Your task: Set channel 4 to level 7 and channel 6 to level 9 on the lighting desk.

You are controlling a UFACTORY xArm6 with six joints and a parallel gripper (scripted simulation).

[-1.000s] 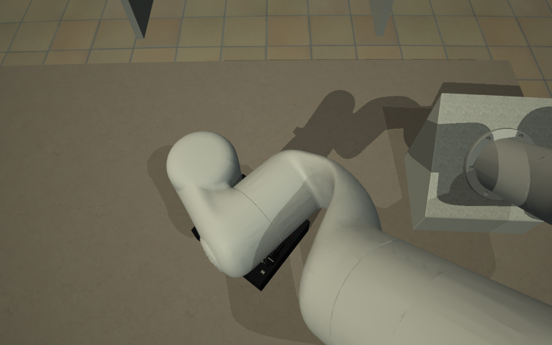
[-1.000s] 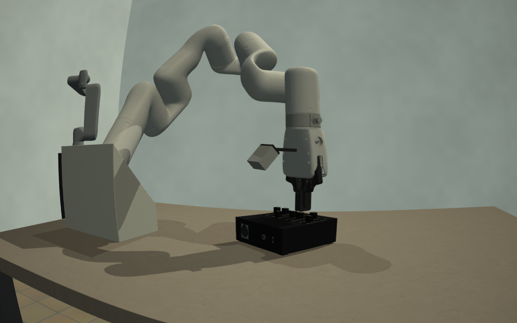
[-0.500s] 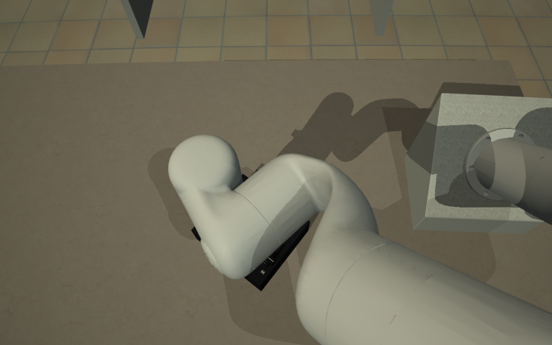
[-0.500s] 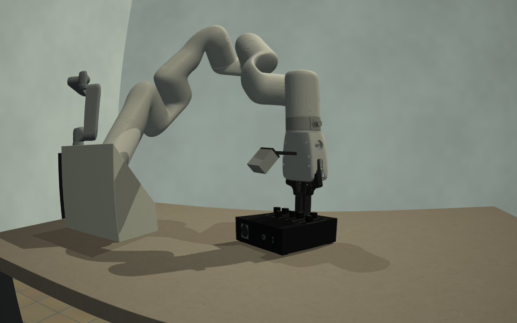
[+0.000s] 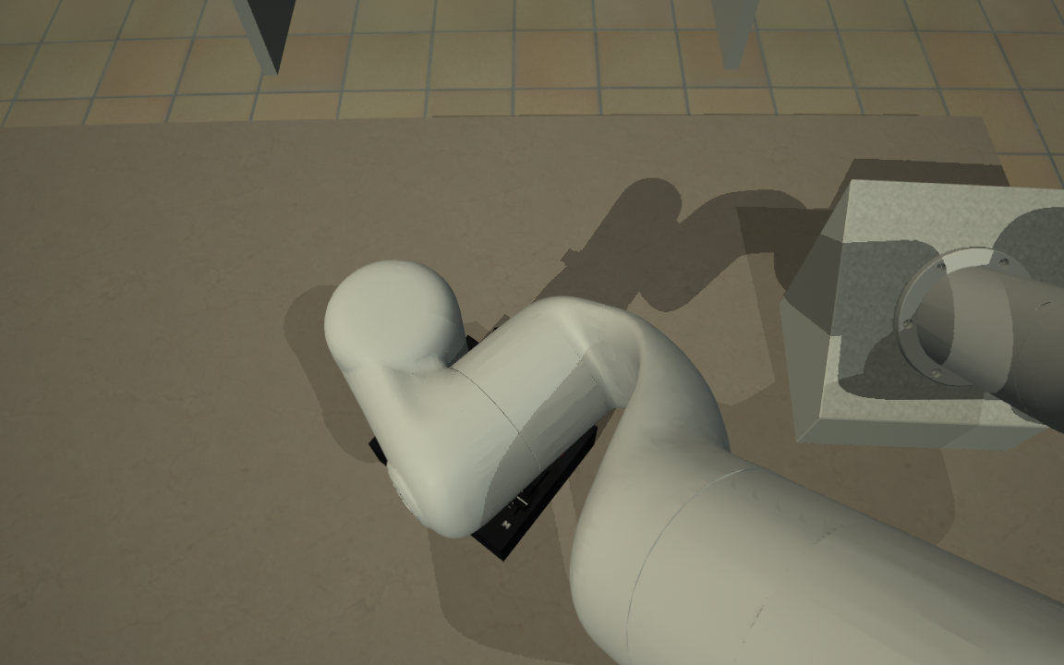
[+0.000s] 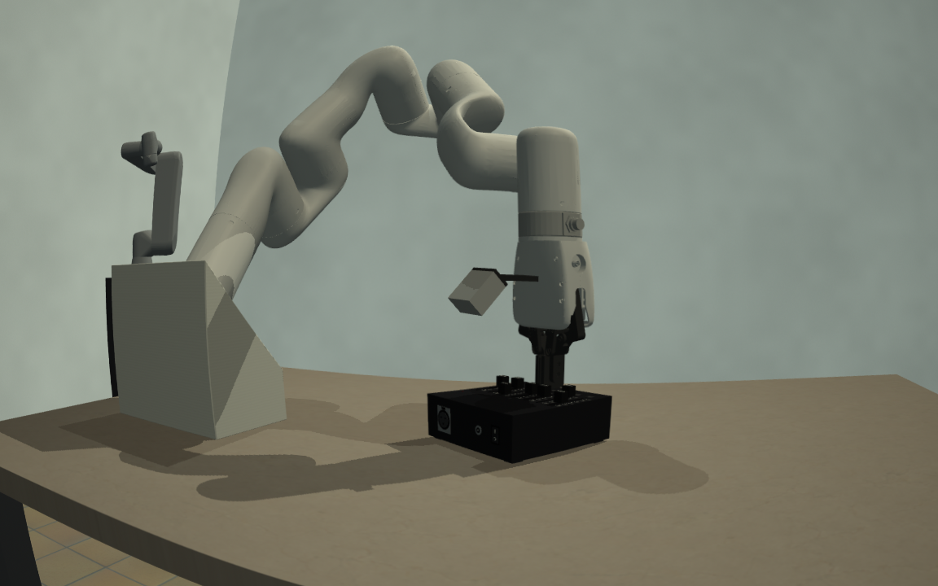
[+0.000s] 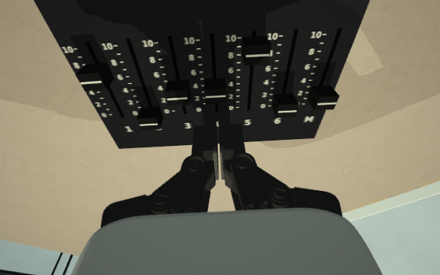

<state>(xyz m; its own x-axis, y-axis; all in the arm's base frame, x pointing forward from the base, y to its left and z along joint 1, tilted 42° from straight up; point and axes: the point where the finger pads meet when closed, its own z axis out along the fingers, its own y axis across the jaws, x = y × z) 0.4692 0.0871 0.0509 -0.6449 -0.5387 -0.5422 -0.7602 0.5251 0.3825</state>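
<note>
Right now the channel 4 cap is 20 mm behind my hand, 20 mm to the right of it and 10 mm below it. The rest, counted from my hand: channel 2 cap: 30 mm ahead, 40 mm to the right, 10 mm below; channel 3 cap: 30 mm to the right, 10 mm below; channel 6 cap: 40 mm behind, 20 mm to the left, 10 mm below.
</note>
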